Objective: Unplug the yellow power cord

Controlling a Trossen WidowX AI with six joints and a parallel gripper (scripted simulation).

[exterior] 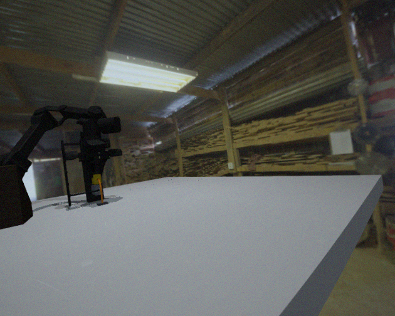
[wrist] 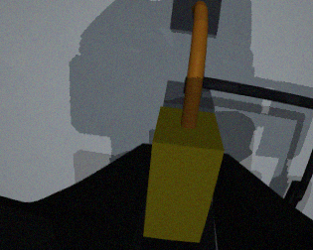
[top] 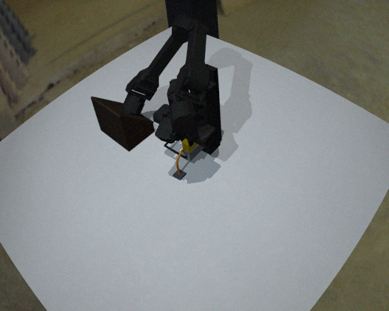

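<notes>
The dark grey block lies 50 mm to the right of my gripper tip and 90 mm below it.
</notes>
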